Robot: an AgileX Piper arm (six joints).
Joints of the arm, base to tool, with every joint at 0 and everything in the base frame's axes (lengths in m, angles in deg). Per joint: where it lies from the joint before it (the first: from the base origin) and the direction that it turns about. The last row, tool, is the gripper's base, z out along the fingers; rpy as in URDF.
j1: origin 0 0 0.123 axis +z
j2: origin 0 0 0 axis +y
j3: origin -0.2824 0 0.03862 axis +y
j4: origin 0.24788 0 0.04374 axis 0.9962 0 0.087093
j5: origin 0 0 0 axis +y
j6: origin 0.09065 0 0.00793 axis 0.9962 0 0.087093
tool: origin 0 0 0 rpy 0 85 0
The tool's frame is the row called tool.
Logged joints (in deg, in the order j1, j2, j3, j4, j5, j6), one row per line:
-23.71 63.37 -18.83 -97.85 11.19 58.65
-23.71 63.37 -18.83 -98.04 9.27 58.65
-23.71 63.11 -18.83 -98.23 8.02 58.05
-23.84 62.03 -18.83 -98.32 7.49 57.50
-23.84 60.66 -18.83 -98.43 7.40 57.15
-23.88 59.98 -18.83 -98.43 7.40 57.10
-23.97 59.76 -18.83 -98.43 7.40 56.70
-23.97 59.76 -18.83 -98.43 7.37 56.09
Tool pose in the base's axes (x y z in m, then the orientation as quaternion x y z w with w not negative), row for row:
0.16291 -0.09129 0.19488 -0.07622 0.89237 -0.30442 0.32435
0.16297 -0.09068 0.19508 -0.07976 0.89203 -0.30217 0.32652
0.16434 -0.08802 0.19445 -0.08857 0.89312 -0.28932 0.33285
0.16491 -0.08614 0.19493 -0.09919 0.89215 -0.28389 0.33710
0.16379 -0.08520 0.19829 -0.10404 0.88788 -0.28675 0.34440
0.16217 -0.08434 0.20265 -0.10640 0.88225 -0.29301 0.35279
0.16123 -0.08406 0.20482 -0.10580 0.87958 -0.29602 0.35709
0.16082 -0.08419 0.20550 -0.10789 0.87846 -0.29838 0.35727
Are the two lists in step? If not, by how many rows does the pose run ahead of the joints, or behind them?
The pose runs 1 row behind the joints: the pose in row i belongs to the joints in row i - 1.
